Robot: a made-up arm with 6 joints. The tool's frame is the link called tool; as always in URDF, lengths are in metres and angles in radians. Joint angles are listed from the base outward. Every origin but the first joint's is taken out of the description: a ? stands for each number. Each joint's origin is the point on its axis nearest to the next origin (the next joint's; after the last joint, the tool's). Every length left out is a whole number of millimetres.
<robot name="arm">
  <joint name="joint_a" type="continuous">
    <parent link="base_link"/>
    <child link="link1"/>
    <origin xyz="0.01 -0.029 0.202" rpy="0 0 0"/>
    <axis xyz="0 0 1"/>
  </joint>
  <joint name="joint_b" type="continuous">
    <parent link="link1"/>
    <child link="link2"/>
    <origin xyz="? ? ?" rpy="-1.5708 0 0"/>
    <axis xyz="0 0 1"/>
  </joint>
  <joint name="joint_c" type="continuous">
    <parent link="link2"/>
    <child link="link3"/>
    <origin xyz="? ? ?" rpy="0 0 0"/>
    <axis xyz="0 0 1"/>
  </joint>
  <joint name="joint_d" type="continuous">
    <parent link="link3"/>
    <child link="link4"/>
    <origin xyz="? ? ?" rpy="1.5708 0 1.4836"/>
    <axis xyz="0 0 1"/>
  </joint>
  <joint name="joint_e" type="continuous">
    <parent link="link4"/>
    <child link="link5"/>
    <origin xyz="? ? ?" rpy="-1.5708 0 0"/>
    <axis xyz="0 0 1"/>
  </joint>
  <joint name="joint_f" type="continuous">
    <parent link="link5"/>
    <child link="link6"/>
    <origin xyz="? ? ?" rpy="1.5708 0 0"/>
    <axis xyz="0 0 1"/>
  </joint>
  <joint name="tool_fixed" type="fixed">
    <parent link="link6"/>
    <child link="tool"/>
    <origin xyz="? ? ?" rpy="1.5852 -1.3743 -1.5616"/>
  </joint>
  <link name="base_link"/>
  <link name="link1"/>
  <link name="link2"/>
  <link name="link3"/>
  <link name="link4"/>
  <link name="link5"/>
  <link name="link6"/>
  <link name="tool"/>
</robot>
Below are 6 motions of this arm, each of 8 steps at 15 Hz.
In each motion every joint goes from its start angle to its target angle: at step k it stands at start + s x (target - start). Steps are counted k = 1, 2, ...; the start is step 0. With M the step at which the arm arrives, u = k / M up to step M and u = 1 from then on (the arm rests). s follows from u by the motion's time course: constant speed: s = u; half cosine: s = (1 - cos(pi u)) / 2; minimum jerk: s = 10 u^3 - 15 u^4 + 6 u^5.
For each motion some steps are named. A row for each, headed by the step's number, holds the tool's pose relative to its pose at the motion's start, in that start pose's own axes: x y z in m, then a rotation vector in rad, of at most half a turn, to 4 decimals.
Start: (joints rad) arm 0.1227 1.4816 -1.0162 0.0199 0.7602 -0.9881
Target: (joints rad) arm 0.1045 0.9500 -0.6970 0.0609 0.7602 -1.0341
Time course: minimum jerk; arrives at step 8
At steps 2, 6, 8:
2: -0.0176 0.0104 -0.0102 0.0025 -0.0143 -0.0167
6: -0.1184 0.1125 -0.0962 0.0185 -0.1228 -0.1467
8: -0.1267 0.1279 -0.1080 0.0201 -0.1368 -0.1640

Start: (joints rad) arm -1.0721 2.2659 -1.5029 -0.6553 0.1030 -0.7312
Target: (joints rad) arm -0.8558 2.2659 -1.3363 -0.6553 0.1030 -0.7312
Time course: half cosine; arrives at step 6
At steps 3, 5, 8:
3: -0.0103 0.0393 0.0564 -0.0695 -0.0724 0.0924
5: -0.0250 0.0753 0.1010 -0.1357 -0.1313 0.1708
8: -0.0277 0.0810 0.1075 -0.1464 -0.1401 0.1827

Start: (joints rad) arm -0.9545 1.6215 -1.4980 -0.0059 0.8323 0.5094
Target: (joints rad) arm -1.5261 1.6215 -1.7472 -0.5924 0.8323 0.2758
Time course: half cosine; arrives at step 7
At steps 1, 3, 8:
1: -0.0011 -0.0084 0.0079 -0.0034 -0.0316 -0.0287
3: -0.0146 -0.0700 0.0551 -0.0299 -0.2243 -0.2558
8: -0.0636 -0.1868 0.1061 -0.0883 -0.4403 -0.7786

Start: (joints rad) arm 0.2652 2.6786 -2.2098 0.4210 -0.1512 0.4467
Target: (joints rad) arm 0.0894 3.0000 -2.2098 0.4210 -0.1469 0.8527
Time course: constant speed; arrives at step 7
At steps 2, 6, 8:
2: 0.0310 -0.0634 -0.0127 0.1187 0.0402 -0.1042
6: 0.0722 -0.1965 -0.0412 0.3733 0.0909 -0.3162
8: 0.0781 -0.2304 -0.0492 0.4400 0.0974 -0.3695

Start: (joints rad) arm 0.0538 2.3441 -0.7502 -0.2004 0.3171 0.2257
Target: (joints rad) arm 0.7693 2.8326 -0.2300 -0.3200 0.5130 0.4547
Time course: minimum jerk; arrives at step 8
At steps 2, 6, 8:
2: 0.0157 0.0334 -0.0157 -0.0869 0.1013 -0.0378
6: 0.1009 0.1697 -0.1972 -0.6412 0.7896 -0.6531
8: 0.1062 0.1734 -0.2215 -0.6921 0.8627 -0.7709

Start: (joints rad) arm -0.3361 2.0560 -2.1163 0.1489 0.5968 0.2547
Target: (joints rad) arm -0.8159 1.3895 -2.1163 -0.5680 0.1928 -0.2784
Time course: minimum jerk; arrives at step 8
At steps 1, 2, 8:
1: -0.0058 -0.0034 0.0048 -0.0114 -0.0234 -0.0067
2: -0.0390 -0.0216 0.0292 -0.0750 -0.1495 -0.0481
8: -0.4493 -0.1083 0.0913 -0.8706 -1.1722 -0.9284

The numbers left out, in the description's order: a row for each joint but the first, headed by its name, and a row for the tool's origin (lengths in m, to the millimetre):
joint_b: 0.024 0.044 0
joint_c: -0.421 -0.064 0
joint_d: 0.281 -0.055 0
joint_e: -0.027 -0.02 0
joint_f: 0.022 -0.011 0
tool: 0.012 -0.008 0

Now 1 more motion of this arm.
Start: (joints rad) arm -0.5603 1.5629 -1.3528 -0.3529 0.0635 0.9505
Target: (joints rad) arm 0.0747 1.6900 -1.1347 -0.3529 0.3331 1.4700
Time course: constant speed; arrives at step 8
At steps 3, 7, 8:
3: -0.0102 0.0517 -0.0882 0.0595 0.3112 -0.0002
7: -0.0632 0.1034 -0.2061 0.0498 0.6688 -0.0913
8: -0.0825 0.1119 -0.2342 0.0319 0.7426 -0.1276

